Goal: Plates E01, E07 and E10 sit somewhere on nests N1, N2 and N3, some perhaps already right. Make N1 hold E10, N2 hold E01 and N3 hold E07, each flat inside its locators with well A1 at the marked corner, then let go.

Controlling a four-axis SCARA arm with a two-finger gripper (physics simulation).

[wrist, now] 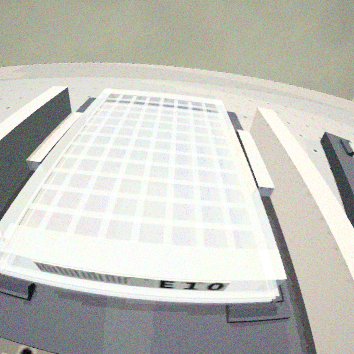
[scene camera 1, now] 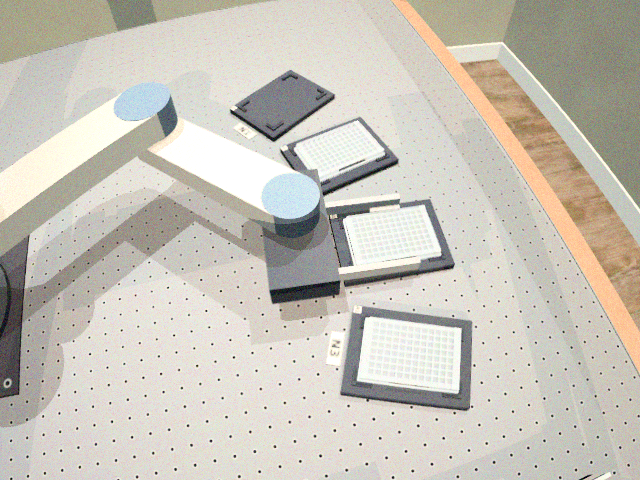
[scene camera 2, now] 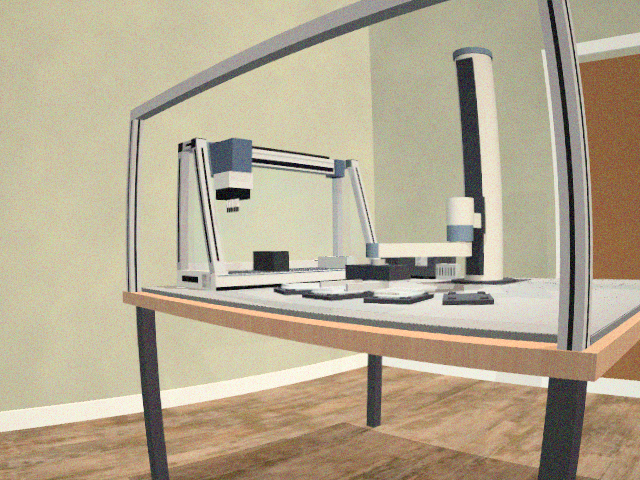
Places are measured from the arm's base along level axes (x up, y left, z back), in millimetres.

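Pixels of known places: gripper, fingertip midpoint: point(wrist: 159, 110) point(scene camera 1: 408, 230) point(scene camera 2: 333, 286).
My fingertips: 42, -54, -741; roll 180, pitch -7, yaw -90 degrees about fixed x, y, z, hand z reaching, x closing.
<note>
Ahead of a thing's pixels: the offset from my fingertips to its top centre, as dx, dy, dz.
My gripper point(scene camera 1: 405, 230) point(scene camera 2: 356, 284) point(wrist: 159, 110) is shut on plate E10, with one pad against each long side. Plate E10 {-3, +3, +23} point(scene camera 1: 391, 235) point(wrist: 150, 190) is white, looks level and lies at nest N2 {-14, +4, +23} point(scene camera 1: 445, 255) point(wrist: 150, 325), close to its locators. Its label shows in the wrist view; its well A1 cannot be made out. A white plate {-3, -172, +60} point(scene camera 1: 410, 353) sits on nest N3 {-13, -172, +60} point(scene camera 1: 403, 398), its label not readable. Another white plate {-3, +187, +46} point(scene camera 1: 338, 147) sits on the nest {-13, +187, +46} point(scene camera 1: 372, 165) beyond N2, whose name tag is hidden.
An empty dark nest {-12, +348, +107} point(scene camera 1: 284, 103) point(scene camera 2: 467, 298) with raised locators is at the far end of the row, its tag unclear. A gantry machine point(scene camera 2: 292, 158) stands on the bench. A frame post point(scene camera 2: 568, 180) rises at the bench corner. The wooden bench edge point(scene camera 1: 480, 103) runs beyond the nests.
</note>
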